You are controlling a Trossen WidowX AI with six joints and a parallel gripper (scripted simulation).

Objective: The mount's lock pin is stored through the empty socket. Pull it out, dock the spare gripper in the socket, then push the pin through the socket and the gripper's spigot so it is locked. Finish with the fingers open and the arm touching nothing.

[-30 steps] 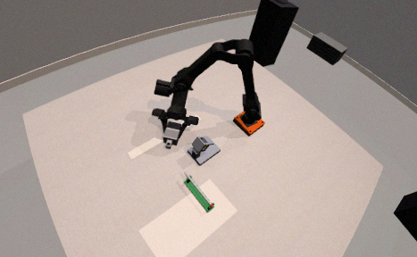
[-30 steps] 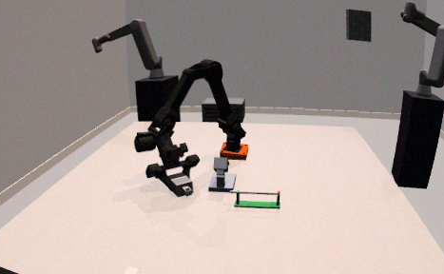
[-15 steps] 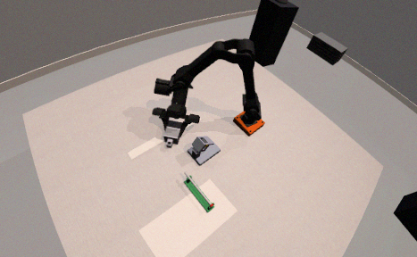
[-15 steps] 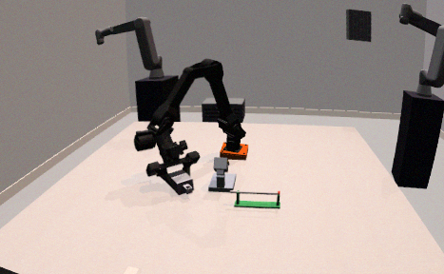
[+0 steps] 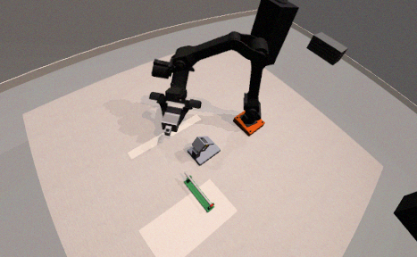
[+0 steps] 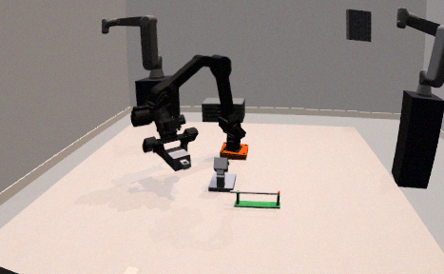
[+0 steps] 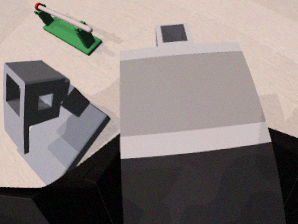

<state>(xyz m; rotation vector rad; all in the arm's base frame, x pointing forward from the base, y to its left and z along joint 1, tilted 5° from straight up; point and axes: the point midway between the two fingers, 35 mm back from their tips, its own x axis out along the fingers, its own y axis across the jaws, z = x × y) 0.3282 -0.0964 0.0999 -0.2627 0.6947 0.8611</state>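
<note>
Right now my gripper tip is 70 mm past the grey mount, 120 mm to the right of it and 50 mm above it. Also, from my gripper tip: spare gripper: 10 mm above; green pin rest: 10 mm ahead, 260 mm to the left, 80 mm below.
</note>
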